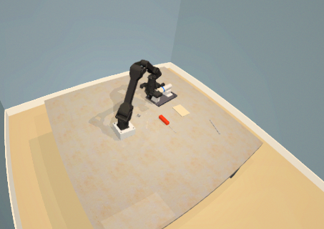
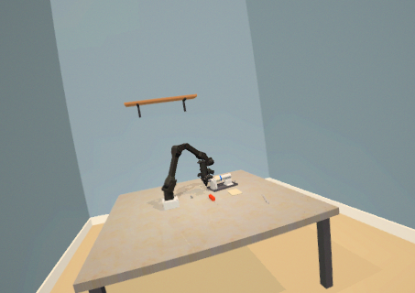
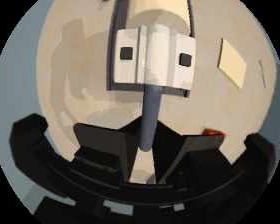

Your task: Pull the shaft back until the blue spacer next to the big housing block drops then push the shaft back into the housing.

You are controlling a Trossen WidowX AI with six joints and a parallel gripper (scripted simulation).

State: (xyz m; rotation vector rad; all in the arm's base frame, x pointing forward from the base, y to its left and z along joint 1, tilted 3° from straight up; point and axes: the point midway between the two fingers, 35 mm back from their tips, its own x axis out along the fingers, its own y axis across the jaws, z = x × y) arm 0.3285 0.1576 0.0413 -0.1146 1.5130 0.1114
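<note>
My gripper tip is now 8 cm short of the grey-blue shaft, 1 cm to the right of it and 3 cm below it. From my gripper tip the other things lie so: cream cylinder (9 cm ahead, 1 cm to the left, 3 cm above); tan card (16 cm ahead, 19 cm to the right, 4 cm below); blue spacer (13 cm ahead, 2 cm to the left, 3 cm above).
</note>
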